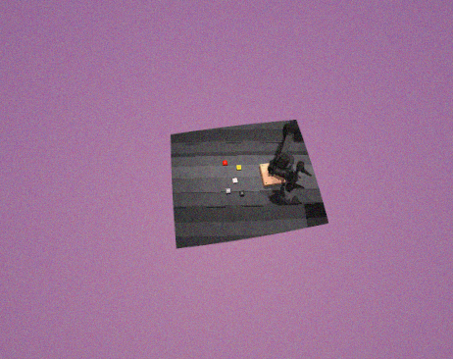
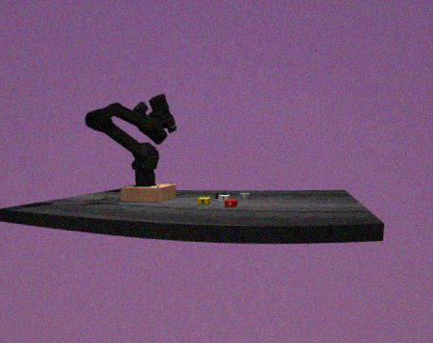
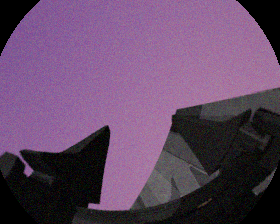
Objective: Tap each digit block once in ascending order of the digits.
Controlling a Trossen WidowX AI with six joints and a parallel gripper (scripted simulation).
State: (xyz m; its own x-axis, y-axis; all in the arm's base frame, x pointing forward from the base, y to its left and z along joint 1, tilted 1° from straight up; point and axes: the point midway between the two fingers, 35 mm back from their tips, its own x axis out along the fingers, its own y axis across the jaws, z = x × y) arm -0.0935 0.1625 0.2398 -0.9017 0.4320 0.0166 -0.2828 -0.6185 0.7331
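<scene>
The white block lies 41 cm ahead of my gripper tip, 28 cm below it and 12 cm to the right of it. Round my gripper tip: yellow block: 37 cm ahead, 28 cm below, 22 cm to the right; then black block: 36 cm ahead, 28 cm below, 2 cm to the right; then grey block: 46 cm ahead, 28 cm below, 4 cm to the right.
</scene>
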